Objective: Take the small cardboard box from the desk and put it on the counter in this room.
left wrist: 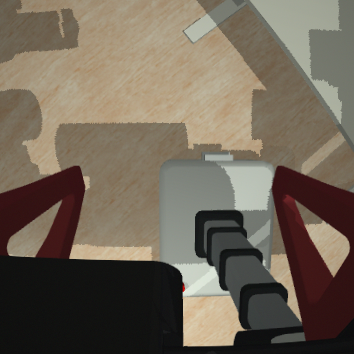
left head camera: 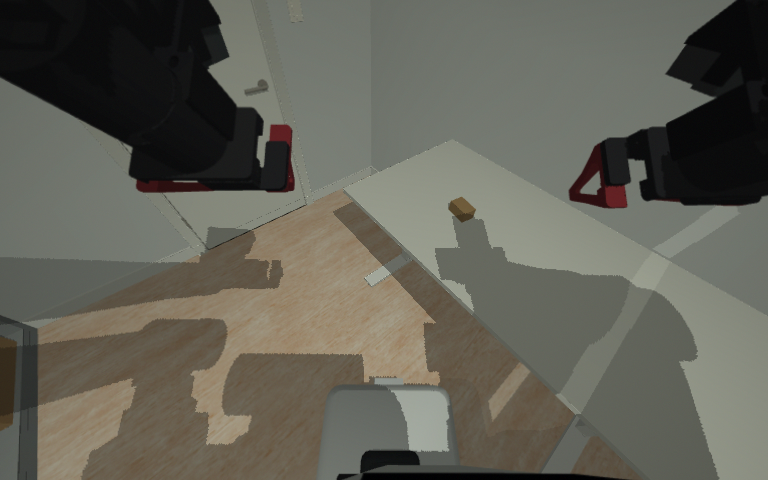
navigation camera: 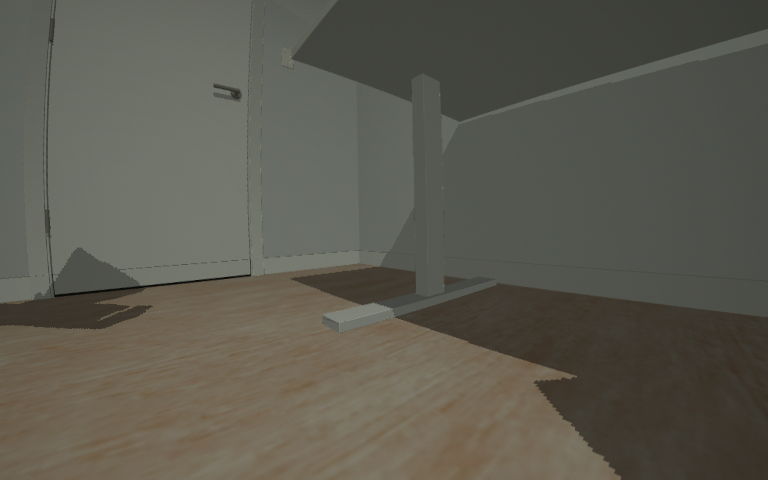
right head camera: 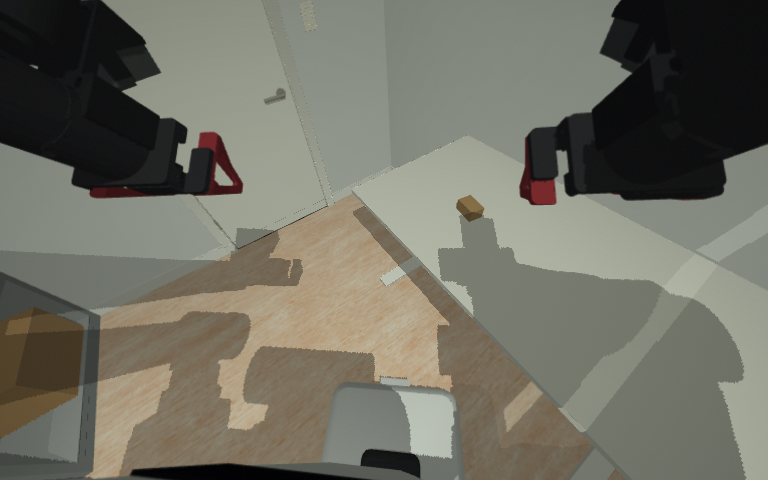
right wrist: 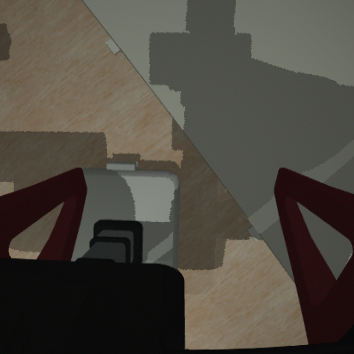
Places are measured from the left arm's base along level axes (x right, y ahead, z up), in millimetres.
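Where they show: left gripper, fingertip midpoint: (left wrist: 177, 176) (left head camera: 253, 185) (right head camera: 208, 189); right gripper, fingertip midpoint: (left head camera: 608, 194) (right head camera: 565, 189) (right wrist: 179, 178).
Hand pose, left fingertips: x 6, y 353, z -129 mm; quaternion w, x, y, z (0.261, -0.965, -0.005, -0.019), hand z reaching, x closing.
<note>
Each offset is from my left fingertips to the top centre of the thing. "spot": to the spot under its first point. Level surfaces: height alone.
The small brown cardboard box {dx +509, dy +539, dz -511 mm} (left head camera: 461, 208) (right head camera: 469, 207) lies on the far part of the white desk {dz -561 mm} (left head camera: 407, 186) (right head camera: 419, 181) (left wrist: 320, 15) (right wrist: 300, 30), at the tip of an arm's shadow. My left gripper (left head camera: 218, 187) (right head camera: 167, 195) (left wrist: 177, 176) is open and empty, to the left of the desk in the head views. My right gripper (left head camera: 668, 202) (right head camera: 617, 198) (right wrist: 179, 178) is open and empty, to the right of the box in the head views and apart from it. The counter does not show in these views.
A grey shelf unit (left head camera: 31, 396) (right head camera: 90, 396) with a larger brown box {spot: dx -1518, dy +4, dz -1036 mm} (right head camera: 48, 350) stands at lower left. A closed door (left head camera: 237, 209) (navigation camera: 147, 169) is at the back left. A desk leg {spot: dx +360, dy +777, dz -965 mm} (navigation camera: 427, 198) and its foot (left head camera: 387, 270) (navigation camera: 362, 315) stand under the desk.
</note>
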